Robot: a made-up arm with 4 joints.
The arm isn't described. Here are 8 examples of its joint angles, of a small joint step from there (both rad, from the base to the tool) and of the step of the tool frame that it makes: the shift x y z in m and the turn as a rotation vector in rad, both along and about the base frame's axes.
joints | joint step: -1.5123 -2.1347 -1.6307 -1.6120 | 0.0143 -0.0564 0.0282 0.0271
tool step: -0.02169 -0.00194 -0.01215 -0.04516 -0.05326 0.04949
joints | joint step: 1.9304 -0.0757 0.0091 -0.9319 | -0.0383 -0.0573 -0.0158 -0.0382
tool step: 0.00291 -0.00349 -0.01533 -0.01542 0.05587 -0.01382
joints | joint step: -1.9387 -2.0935 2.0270 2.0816 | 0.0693 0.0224 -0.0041 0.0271
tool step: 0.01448 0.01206 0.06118 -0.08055 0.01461 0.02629
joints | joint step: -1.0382 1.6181 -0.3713 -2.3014 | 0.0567 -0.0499 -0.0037 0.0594
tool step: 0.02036 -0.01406 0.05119 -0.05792 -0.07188 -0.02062
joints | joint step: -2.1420 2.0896 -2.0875 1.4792 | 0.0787 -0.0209 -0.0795 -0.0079
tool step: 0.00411 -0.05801 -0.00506 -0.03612 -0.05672 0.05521
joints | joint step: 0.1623 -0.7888 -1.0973 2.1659 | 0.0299 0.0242 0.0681 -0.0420
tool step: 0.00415 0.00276 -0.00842 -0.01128 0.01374 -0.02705
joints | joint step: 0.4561 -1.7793 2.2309 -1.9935 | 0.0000 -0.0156 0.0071 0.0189
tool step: -0.01176 -0.00126 -0.00212 -0.00558 0.02967 0.00282
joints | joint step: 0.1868 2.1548 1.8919 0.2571 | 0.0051 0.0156 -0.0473 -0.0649
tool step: -0.01031 0.00507 -0.01358 0.05750 0.08852 -0.03283
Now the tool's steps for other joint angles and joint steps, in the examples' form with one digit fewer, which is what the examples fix.
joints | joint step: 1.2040 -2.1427 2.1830 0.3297 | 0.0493 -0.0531 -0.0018 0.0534
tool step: -0.0216 -0.0064 -0.0093 -0.0784 0.0643 -0.0224
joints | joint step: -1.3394 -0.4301 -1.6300 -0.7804 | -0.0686 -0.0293 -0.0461 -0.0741
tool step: -0.0128 -0.0091 -0.0080 -0.0399 -0.0388 -0.0450
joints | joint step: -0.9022 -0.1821 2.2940 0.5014 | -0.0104 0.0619 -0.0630 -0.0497
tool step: 0.0087 -0.0088 -0.0327 -0.1010 0.0383 -0.0514
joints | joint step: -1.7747 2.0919 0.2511 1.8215 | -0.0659 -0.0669 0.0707 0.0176
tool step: 0.0422 0.0340 -0.0304 0.0245 -0.0467 -0.0915
